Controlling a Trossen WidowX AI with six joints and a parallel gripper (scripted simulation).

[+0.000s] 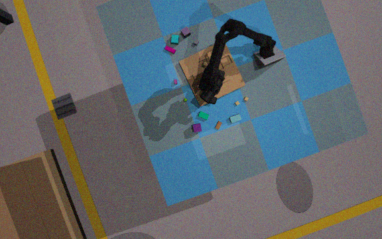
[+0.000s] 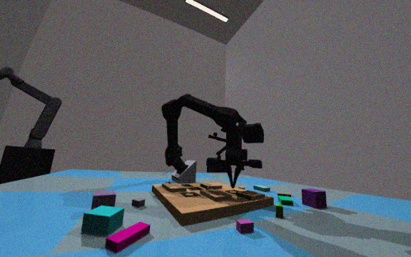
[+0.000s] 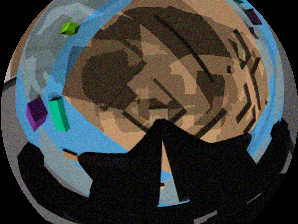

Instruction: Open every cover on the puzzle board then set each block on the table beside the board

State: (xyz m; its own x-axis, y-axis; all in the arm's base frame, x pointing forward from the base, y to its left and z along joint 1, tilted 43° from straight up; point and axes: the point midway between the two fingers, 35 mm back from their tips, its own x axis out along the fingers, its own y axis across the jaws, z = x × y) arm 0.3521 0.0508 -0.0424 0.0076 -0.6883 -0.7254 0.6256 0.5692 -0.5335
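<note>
My gripper tip is now 30 cm to the left of the grey block, 2 cm above it and 1 cm past it. The rest, counted from my gripper tip: lime block (18 cm ahead, 2 cm below); green block (12 cm to the left, 11 cm ahead, 3 cm below); pale teal block (21 cm to the left, 6 cm behind, 2 cm below).
</note>
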